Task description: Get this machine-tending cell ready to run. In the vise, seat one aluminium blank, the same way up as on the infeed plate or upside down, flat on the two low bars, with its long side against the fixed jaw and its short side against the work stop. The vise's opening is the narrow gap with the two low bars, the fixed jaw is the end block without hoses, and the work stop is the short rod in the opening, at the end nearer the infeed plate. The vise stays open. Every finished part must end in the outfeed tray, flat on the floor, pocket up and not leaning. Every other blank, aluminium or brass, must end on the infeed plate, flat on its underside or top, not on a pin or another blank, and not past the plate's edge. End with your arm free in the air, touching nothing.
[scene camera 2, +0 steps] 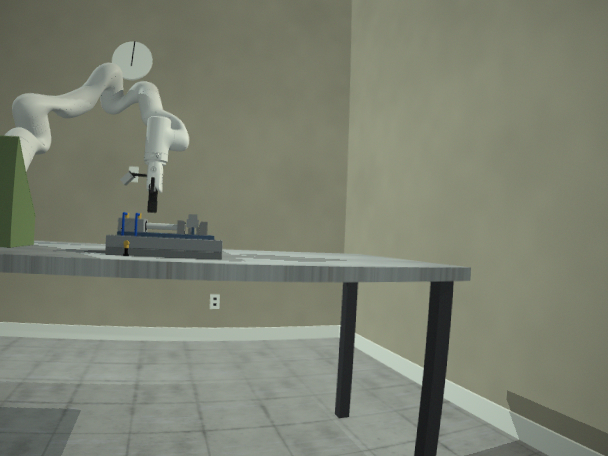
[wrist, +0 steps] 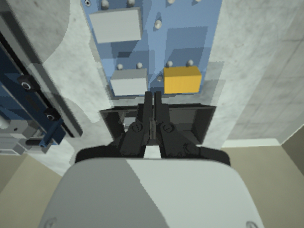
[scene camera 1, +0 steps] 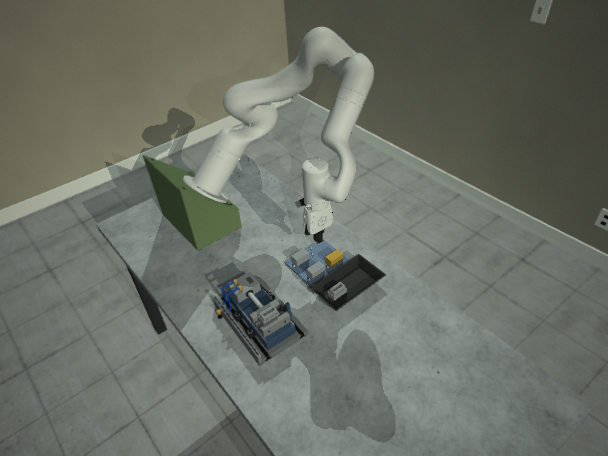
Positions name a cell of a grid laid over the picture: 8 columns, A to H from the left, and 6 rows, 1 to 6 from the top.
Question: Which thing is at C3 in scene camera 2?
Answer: My gripper.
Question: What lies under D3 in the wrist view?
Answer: An aluminium blank.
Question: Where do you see a vise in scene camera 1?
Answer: D5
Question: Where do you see a brass blank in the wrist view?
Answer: E3
